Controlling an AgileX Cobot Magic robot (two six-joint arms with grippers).
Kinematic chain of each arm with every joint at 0, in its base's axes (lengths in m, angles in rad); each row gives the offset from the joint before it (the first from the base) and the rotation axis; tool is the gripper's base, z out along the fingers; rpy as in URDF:
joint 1: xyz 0 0 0.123 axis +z
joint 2: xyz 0 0 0 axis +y
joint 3: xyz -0.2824 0 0.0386 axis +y
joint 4: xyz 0.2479 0 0.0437 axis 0.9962 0 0.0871
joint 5: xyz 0 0 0 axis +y
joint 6: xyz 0.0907 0 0.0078 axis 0.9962 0 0.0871
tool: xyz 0 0 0 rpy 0 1.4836 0
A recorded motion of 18 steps. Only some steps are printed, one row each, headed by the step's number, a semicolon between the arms.
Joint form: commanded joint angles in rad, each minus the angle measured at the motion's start. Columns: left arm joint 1, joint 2, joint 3, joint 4, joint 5, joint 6; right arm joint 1, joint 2, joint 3, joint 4, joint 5, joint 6.
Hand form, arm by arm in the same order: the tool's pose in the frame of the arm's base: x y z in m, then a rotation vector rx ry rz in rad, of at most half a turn. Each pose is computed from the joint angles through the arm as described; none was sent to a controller.
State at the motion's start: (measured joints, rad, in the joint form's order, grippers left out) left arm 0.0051 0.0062 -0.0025 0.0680 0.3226 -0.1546; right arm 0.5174 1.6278 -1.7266 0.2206 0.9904 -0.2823
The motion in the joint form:
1: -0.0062 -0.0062 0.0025 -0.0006 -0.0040 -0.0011; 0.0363 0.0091 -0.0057 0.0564 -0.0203 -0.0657
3: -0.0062 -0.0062 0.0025 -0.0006 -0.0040 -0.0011; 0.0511 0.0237 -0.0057 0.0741 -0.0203 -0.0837
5: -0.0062 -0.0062 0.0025 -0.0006 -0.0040 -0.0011; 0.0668 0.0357 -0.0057 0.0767 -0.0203 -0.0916
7: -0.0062 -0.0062 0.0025 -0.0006 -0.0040 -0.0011; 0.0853 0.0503 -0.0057 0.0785 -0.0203 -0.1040
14: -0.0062 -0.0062 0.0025 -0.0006 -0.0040 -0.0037; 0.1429 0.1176 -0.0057 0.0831 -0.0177 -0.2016
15: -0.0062 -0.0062 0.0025 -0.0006 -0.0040 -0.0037; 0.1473 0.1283 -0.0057 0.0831 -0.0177 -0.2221
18: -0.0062 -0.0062 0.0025 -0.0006 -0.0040 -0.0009; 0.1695 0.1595 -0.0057 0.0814 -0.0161 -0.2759
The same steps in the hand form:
1: 0.0541 0.0019 0.1844 -0.0966 1.7991 -0.0472; 0.2983 0.2086 0.4076 -0.9608 2.1540 0.4459
3: 0.0541 0.0019 0.1844 -0.0966 1.7991 -0.0472; 0.2979 0.2162 0.4026 -0.9949 2.1528 0.4656
5: 0.0541 0.0019 0.1844 -0.0966 1.7991 -0.0472; 0.2971 0.2229 0.3982 -1.0231 2.1535 0.4719
7: 0.0541 0.0019 0.1844 -0.0966 1.7991 -0.0472; 0.2962 0.2307 0.3928 -1.0603 2.1524 0.4760
14: 0.0541 0.0019 0.1844 -0.0990 1.7990 -0.0491; 0.2957 0.2581 0.3670 -1.2463 2.1264 0.4598
15: 0.0541 0.0019 0.1844 -0.0990 1.7990 -0.0491; 0.2966 0.2610 0.3628 -1.2757 2.1194 0.4524
18: 0.0541 0.0019 0.1844 -0.0964 1.7991 -0.0471; 0.2963 0.2720 0.3502 -1.3678 2.0967 0.4358

